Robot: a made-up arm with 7 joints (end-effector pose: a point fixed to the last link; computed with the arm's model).
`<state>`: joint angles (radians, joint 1 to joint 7).
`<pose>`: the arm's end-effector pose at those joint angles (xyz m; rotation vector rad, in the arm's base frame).
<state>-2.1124 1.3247 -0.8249 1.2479 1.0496 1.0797 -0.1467</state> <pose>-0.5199 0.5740 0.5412 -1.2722 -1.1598 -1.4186</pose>
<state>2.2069 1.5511 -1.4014 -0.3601 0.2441 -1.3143 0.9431</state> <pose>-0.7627 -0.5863 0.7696 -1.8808 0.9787 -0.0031</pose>
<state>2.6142 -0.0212 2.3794 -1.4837 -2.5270 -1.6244 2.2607</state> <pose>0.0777 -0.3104 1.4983 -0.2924 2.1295 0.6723</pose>
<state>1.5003 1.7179 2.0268 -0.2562 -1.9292 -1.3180 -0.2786</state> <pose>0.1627 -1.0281 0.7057 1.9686 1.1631 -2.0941</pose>
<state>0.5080 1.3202 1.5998 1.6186 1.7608 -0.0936 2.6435</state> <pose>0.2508 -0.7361 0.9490 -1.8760 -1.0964 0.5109</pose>
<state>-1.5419 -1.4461 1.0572 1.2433 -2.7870 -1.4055 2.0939</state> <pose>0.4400 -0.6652 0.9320 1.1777 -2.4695 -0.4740</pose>
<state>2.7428 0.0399 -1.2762 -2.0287 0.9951 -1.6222 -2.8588</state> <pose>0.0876 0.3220 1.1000 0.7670 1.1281 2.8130</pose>
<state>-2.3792 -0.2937 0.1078 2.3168 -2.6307 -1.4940 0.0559</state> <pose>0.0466 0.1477 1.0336 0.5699 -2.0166 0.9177</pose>
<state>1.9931 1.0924 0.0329 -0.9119 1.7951 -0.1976 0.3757</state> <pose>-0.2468 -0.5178 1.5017 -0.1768 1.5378 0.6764</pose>
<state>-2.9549 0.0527 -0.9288 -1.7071 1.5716 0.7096 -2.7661</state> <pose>0.2514 0.3961 1.2774 0.1639 -0.3654 -1.6529</pose>
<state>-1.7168 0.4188 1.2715 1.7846 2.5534 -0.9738 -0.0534</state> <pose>0.4146 0.3653 1.0936 -0.7856 -1.3193 -1.3170</pose>
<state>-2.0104 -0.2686 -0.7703 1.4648 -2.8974 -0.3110 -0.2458</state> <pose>-0.3338 -0.0128 1.4581 1.7130 -0.3846 -0.3415</pose>
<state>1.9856 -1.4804 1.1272 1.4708 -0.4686 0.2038 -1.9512</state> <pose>-0.1651 0.7852 0.9447 0.9193 0.3732 -0.4735</pose>
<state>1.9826 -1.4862 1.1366 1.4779 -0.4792 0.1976 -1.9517</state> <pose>-0.1696 0.7846 0.9369 0.9002 0.3677 -0.4665</pose>
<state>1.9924 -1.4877 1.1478 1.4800 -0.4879 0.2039 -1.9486</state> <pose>-0.1635 0.7861 0.9312 0.8957 0.3600 -0.4661</pose>
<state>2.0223 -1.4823 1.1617 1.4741 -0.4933 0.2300 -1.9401</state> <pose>-0.1406 0.7908 0.9290 0.9143 0.3490 -0.4759</pose>
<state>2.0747 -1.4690 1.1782 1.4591 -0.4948 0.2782 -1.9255</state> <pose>-0.0984 0.7974 0.9309 0.9589 0.3329 -0.4967</pose>
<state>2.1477 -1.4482 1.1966 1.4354 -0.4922 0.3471 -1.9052</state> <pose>-0.0379 0.8026 0.9369 1.0284 0.3093 -0.5259</pose>
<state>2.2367 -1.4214 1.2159 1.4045 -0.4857 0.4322 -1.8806</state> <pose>0.0371 0.8024 0.9462 1.1174 0.2752 -0.5592</pose>
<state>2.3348 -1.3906 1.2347 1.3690 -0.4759 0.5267 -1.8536</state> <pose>0.1199 0.7934 0.9580 1.2180 0.2291 -0.5909</pose>
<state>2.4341 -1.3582 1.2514 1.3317 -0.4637 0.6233 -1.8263</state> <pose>0.2028 0.7747 0.9713 1.3207 0.1726 -0.6162</pose>
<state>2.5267 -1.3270 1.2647 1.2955 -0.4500 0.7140 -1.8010</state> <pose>0.2781 0.7487 0.9849 1.4160 0.1103 -0.6330</pose>
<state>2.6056 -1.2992 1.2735 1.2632 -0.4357 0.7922 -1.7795</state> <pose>0.3399 0.7200 0.9980 1.4974 0.0494 -0.6408</pose>
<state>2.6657 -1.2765 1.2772 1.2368 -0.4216 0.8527 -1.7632</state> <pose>0.3852 0.6941 1.0098 1.5612 -0.0029 -0.6419</pose>
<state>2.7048 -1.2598 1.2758 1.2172 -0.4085 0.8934 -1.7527</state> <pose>0.4137 0.6749 1.0199 1.6071 -0.0409 -0.6394</pose>
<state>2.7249 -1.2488 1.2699 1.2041 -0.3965 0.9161 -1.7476</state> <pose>0.4279 0.6638 1.0283 1.6380 -0.0635 -0.6356</pose>
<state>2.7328 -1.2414 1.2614 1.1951 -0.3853 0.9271 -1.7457</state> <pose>0.4334 0.6584 1.0356 1.6599 -0.0758 -0.6319</pose>
